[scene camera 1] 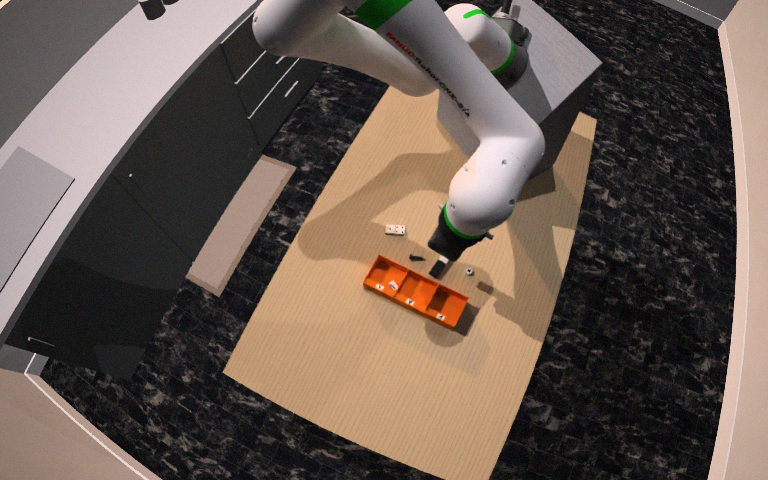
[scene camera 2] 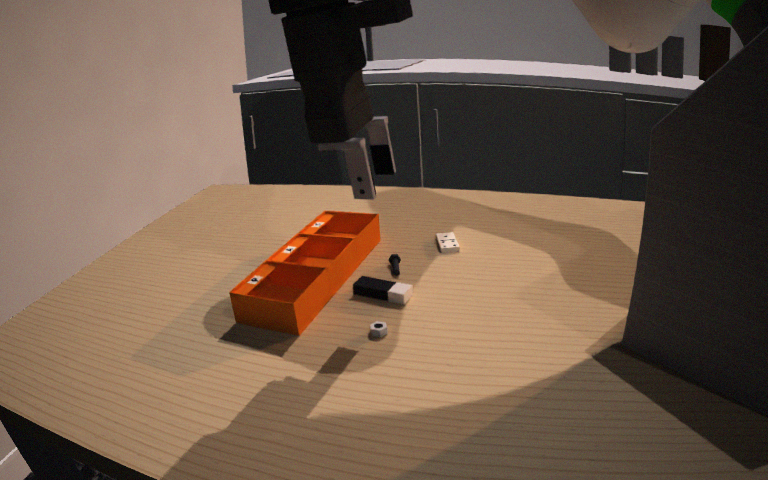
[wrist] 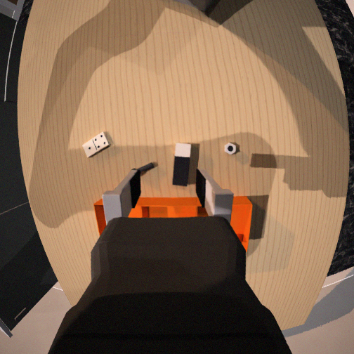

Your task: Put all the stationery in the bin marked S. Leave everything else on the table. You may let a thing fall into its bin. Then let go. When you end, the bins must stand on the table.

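Frame: origin at the arm's base, x left, y back, z up, level; centimetres.
Where they show: gripper, fingertip midpoint: (scene camera 2: 376, 185); arm's base, origin of the base link: (scene camera 1: 502, 60).
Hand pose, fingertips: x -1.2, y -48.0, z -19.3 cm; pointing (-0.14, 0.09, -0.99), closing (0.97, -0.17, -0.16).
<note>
Things, the pixels of their top centre, and the offset from my fingertips. "spot": a spot on its surface instead.
- eraser, middle of its top: (scene camera 2: 382, 284) (scene camera 1: 439, 265) dx +0.1, dy -0.1, dz -11.9 cm
- small pale sharpener, middle of its top: (scene camera 1: 393, 285) dx -9.1, dy -9.3, dz -11.3 cm
- end bin marked S, surface spot: (scene camera 2: 370, 229) spot: dx -11.8, dy -4.1, dz -10.2 cm
- black bolt, middle of its top: (scene camera 2: 395, 259) (scene camera 1: 416, 256) dx -6.4, dy +0.2, dz -11.8 cm
- white domino, middle of its top: (scene camera 2: 447, 239) (scene camera 1: 395, 229) dx -14.3, dy +6.0, dz -12.5 cm
- metal nut, middle of its top: (scene camera 2: 378, 325) (scene camera 1: 469, 270) dx +7.9, dy +1.2, dz -12.3 cm
The eraser (scene camera 1: 437, 267) (scene camera 2: 373, 288) (wrist: 182, 167), with a black sleeve and white end, lies flat on the table beside the orange bins. A small pale sharpener (scene camera 1: 393, 285) lies in the end bin marked S (scene camera 1: 380, 273) (scene camera 2: 370, 229), the one nearest the domino. The sharpener does not show in scene camera 2 or the wrist view. My gripper (scene camera 2: 374, 183) (wrist: 167, 180) is open and empty, high above the table near the eraser and the bins. In scene camera 1 its fingertips are hidden.
A black bolt (scene camera 1: 415, 258) (scene camera 2: 394, 264) (wrist: 146, 168) lies between the eraser and the white domino (scene camera 1: 395, 229) (scene camera 2: 447, 242) (wrist: 96, 144). A metal nut (scene camera 1: 468, 271) (scene camera 2: 378, 329) (wrist: 230, 148) lies on the eraser's other side. The three joined bins stand upright on the table.
</note>
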